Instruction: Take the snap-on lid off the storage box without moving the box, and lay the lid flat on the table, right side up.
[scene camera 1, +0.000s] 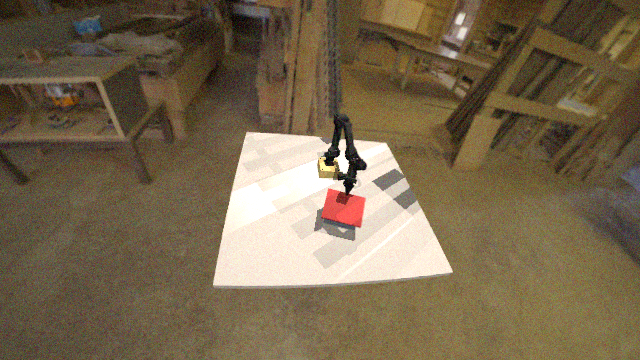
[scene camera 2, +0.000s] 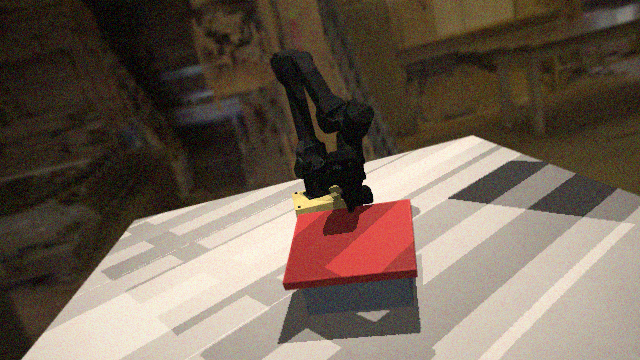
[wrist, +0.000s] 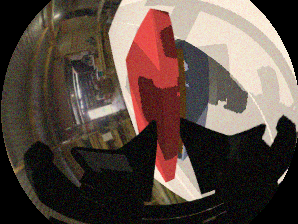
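You'd find my gripper (scene camera 2: 352, 215) at 94 cm from the lens. There's a red lid (scene camera 2: 376, 242) that's 85 cm from the lens, and a blue storage box (scene camera 2: 390, 293) that's 85 cm from the lens too.
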